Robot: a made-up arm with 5 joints. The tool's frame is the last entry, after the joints. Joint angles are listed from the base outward. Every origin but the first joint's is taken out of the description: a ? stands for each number. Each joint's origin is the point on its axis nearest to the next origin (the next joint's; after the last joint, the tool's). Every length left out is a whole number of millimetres.
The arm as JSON. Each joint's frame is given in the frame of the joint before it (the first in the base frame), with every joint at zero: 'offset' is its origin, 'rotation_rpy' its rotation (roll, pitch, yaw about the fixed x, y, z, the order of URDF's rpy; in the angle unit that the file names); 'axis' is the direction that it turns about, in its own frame. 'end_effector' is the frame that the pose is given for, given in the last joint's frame.
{
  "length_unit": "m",
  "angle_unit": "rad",
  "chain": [
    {
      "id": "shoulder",
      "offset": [
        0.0,
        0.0,
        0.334
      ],
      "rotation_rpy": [
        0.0,
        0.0,
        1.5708
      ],
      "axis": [
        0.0,
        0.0,
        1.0
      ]
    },
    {
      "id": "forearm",
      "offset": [
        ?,
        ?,
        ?
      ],
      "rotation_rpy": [
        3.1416,
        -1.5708,
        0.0
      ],
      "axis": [
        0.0,
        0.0,
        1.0
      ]
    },
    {
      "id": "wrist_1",
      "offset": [
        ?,
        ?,
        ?
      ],
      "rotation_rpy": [
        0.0,
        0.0,
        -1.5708
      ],
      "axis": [
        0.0,
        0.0,
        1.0
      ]
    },
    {
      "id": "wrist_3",
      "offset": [
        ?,
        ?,
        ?
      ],
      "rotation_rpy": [
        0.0,
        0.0,
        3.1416
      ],
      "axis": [
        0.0,
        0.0,
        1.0
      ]
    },
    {
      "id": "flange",
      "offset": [
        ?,
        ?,
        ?
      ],
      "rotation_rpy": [
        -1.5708,
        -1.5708,
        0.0
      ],
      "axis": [
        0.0,
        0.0,
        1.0
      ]
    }
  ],
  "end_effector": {
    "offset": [
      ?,
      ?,
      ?
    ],
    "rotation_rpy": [
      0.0,
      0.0,
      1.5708
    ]
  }
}
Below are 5 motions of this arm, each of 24 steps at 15 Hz.
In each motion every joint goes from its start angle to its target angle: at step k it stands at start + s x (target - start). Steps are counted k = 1, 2, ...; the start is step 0. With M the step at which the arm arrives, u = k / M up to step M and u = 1 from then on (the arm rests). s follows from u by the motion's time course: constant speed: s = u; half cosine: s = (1 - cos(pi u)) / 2; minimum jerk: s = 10 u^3 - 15 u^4 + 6 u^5.
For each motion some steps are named. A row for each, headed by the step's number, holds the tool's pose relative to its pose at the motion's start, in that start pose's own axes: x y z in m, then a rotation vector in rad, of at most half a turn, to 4 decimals.
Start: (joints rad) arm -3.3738 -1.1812 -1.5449 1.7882 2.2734
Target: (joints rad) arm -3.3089 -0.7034 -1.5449 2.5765 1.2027
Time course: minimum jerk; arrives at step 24
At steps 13, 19, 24:
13: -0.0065 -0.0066 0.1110 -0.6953 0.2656 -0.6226
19: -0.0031 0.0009 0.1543 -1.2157 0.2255 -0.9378
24: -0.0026 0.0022 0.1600 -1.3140 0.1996 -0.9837

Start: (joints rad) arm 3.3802 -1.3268 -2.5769 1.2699 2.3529
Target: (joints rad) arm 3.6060 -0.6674 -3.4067 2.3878 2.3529
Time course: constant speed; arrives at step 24
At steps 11, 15, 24:
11: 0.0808 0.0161 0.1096 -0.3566 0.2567 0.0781
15: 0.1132 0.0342 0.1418 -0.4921 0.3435 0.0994
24: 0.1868 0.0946 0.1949 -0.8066 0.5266 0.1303

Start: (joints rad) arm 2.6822 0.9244 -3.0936 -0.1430 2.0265
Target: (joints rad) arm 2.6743 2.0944 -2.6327 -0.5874 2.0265
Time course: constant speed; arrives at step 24
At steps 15, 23, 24:
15: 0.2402 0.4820 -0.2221 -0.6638 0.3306 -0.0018
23: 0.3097 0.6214 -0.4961 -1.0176 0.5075 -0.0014
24: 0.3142 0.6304 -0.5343 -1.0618 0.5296 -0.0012

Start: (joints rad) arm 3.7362 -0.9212 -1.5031 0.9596 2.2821
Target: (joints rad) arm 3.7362 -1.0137 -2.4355 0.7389 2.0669
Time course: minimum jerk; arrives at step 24
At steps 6, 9, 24:
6: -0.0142 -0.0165 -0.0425 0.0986 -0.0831 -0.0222
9: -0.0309 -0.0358 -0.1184 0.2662 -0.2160 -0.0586
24: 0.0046 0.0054 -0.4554 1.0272 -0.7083 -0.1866

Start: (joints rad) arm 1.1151 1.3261 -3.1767 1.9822 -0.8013
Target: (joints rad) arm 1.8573 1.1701 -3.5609 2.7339 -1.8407
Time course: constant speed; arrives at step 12
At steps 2, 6, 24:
2: 0.0378 -0.0731 -0.0236 0.0158 -0.0366 -0.2955
6: 0.0773 -0.2278 -0.0632 0.0596 -0.1135 -0.8840
24: 0.0481 -0.4487 -0.1047 0.1701 -0.2450 -1.7551

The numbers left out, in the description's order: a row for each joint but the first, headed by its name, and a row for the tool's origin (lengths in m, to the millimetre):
forearm: 0.0 0.0 0.0
wrist_1: 0.33 0.062 0.0
wrist_3: -0.06 -0.264 0.0
flange: 0.095 0.121 0.0
tool: 0.0 0.0 0.0

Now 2 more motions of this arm.
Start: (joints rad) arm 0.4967 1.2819 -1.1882 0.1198 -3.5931
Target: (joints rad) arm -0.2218 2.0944 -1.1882 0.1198 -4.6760
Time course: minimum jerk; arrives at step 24
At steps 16, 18, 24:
16: 0.2838 0.0620 0.2527 -0.6644 0.1706 -0.3251
18: 0.3120 0.0994 0.2707 -0.7732 0.1256 -0.3695
24: 0.3342 0.1403 0.2836 -0.8769 0.0645 -0.4119

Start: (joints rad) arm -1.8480 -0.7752 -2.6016 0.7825 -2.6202
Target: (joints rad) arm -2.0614 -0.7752 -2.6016 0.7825 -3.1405
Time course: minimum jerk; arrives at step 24
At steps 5, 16, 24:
5: 0.0022 0.0039 0.0000 0.0063 -0.0035 -0.0453
16: 0.0305 0.0453 0.0024 0.0844 -0.0276 -0.5548
24: 0.0397 0.0565 0.0038 0.1094 -0.0292 -0.7020

